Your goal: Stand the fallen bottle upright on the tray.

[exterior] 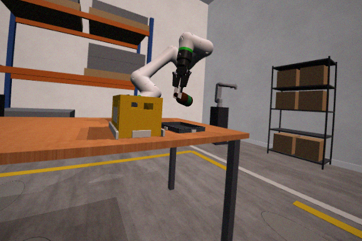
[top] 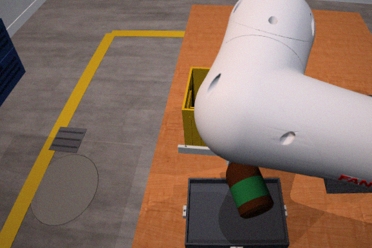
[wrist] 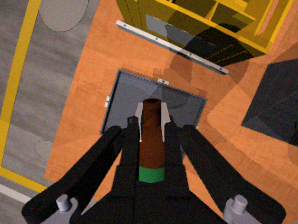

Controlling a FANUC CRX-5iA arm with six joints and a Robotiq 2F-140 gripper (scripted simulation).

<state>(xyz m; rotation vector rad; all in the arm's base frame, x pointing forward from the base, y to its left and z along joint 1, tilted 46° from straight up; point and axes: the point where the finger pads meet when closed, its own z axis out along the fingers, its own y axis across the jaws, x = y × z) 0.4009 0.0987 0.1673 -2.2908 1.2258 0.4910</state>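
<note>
Right now my hand is 40 mm to the right of the bottle, 30 mm past it and 30 mm above it. Round my hand: yellow crate: 250 mm to the right, 140 mm below, 40 mm ahead; then tray: 210 mm below, 30 mm to the left, 20 mm behind.
</note>
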